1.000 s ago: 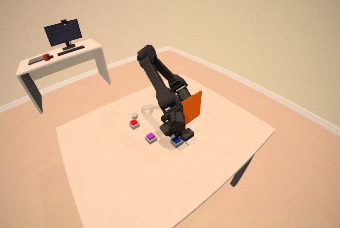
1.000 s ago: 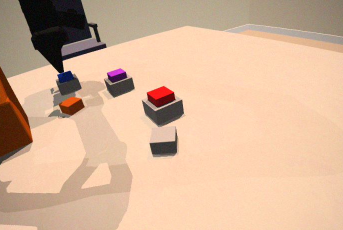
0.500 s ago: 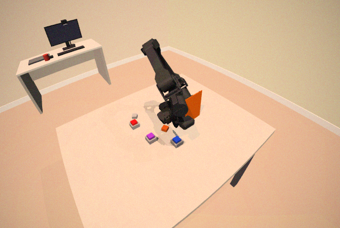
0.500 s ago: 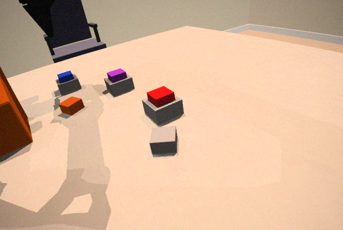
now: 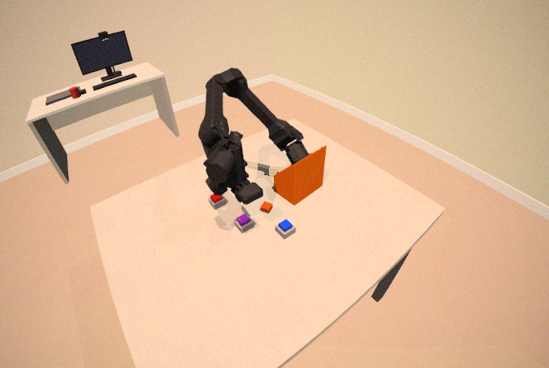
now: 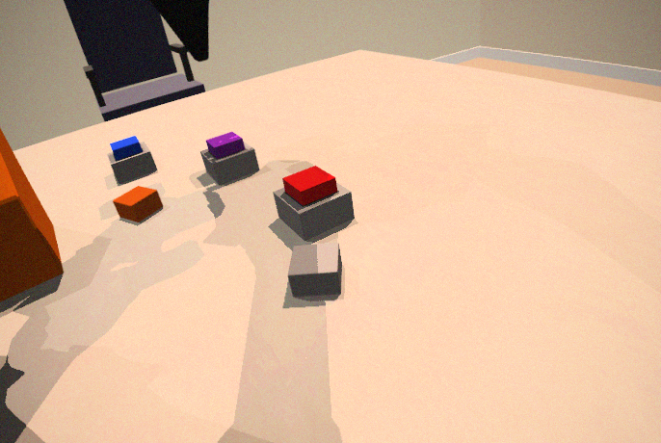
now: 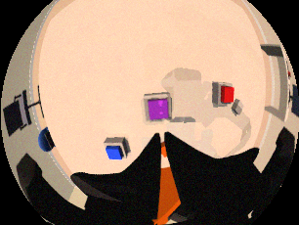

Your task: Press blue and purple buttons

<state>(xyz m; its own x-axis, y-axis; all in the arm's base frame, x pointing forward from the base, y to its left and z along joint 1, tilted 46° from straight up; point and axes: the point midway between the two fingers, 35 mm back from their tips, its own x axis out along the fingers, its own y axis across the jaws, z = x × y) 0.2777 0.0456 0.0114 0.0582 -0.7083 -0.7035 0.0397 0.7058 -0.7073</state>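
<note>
The purple button lies 9 cm below my gripper tip. Also, from my gripper tip: small orange block 11 cm behind, 2 cm to the right, 11 cm below; red button 1 cm ahead, 16 cm to the right, 9 cm below; blue button 9 cm behind, 11 cm to the left, 9 cm below.
</note>
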